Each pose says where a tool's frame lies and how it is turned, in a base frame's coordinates. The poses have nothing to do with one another.
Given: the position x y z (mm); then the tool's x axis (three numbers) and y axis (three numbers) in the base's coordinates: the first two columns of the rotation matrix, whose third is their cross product.
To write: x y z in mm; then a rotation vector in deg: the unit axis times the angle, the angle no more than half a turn. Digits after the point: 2 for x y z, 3 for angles.
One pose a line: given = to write
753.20, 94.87, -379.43, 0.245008, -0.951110, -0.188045, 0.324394, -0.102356, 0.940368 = 753.20, 94.87, -379.43, 68.584, -40.401, -71.019
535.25, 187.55, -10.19, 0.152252, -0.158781, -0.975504, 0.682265, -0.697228, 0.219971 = 535.25, 187.55, -10.19, 101.440, 28.746, -92.834
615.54, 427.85, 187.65, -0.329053, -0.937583, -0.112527, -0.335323, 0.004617, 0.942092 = 615.54, 427.85, 187.65, 75.372, -97.676, -76.374
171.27, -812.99, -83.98, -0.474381, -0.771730, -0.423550, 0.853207, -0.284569, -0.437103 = 171.27, -812.99, -83.98, 8.933, 43.457, -110.276
